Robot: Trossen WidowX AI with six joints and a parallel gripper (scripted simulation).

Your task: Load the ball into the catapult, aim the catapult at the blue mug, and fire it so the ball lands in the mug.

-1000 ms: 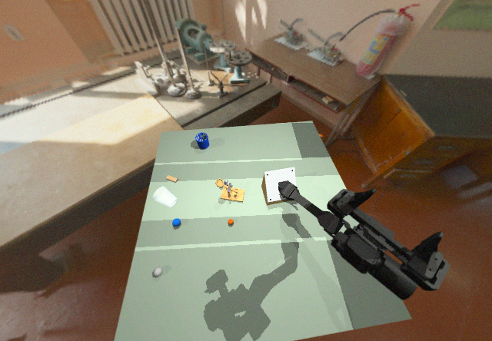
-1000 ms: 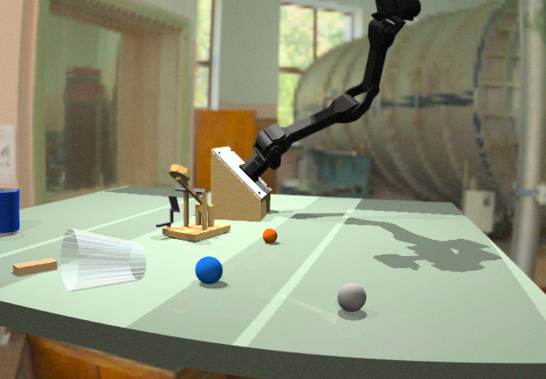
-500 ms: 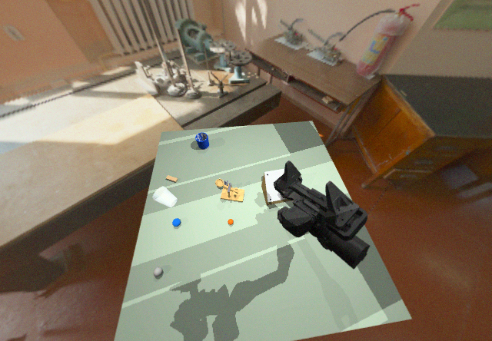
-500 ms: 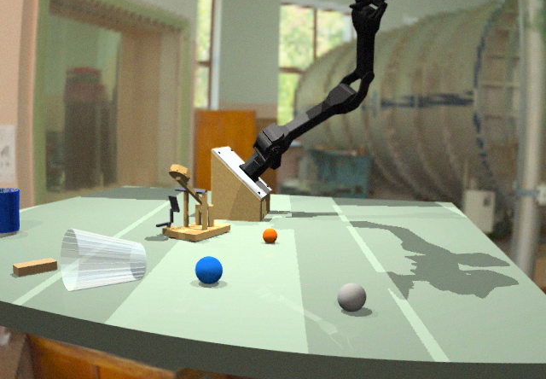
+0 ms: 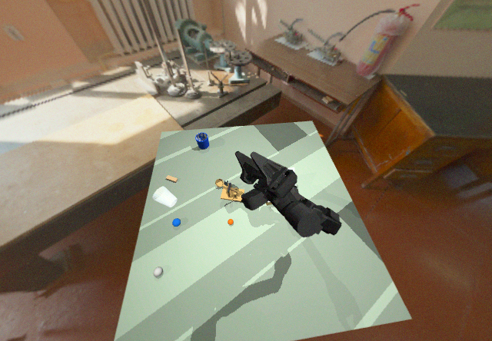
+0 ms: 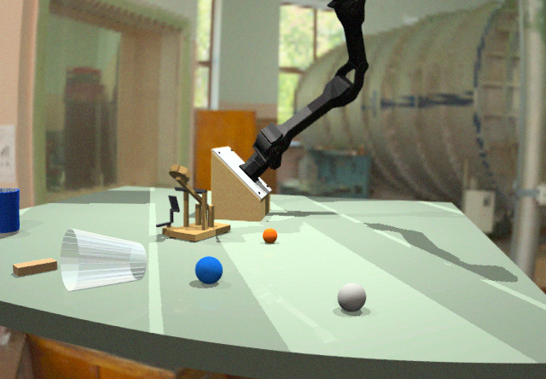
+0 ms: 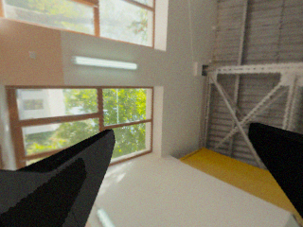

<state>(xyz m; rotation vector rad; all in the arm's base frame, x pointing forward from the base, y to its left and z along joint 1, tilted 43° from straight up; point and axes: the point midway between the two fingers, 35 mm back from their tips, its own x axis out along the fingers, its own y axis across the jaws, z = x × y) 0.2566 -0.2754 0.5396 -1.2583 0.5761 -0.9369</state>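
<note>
The wooden catapult lies 65 cm below my gripper tip, 24 cm to the right of it and 5 cm ahead of it. The rest, counted from my gripper tip: blue ball: 70 cm below, 37 cm ahead, 9 cm to the right; grey ball: 70 cm below, 45 cm ahead, 13 cm to the left; orange ball: 71 cm below, 6 cm ahead, 4 cm to the right.
</note>
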